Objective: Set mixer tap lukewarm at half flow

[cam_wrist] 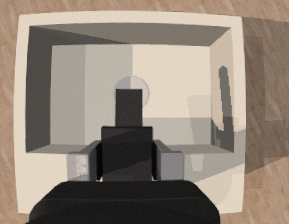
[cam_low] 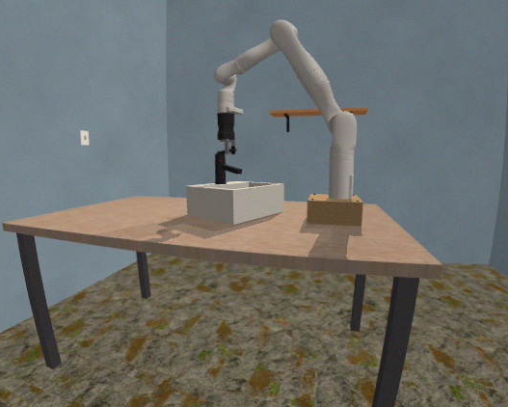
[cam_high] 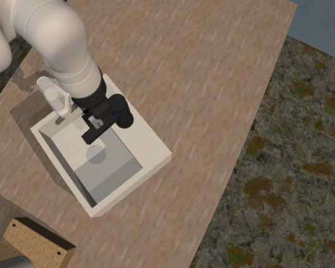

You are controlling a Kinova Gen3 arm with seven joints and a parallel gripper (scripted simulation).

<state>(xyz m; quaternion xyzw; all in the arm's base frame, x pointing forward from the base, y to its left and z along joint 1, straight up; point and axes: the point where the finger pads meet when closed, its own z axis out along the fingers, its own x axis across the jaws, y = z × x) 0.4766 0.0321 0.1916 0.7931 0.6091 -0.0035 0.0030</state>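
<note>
The lever is 20 mm ahead of my hand and 10 mm to the right of it. Round my hand: white sink basin (240 mm below, 50 mm behind, 10 mm to the left); black mixer tap (50 mm below, 40 mm ahead, 10 mm to the right).
</note>
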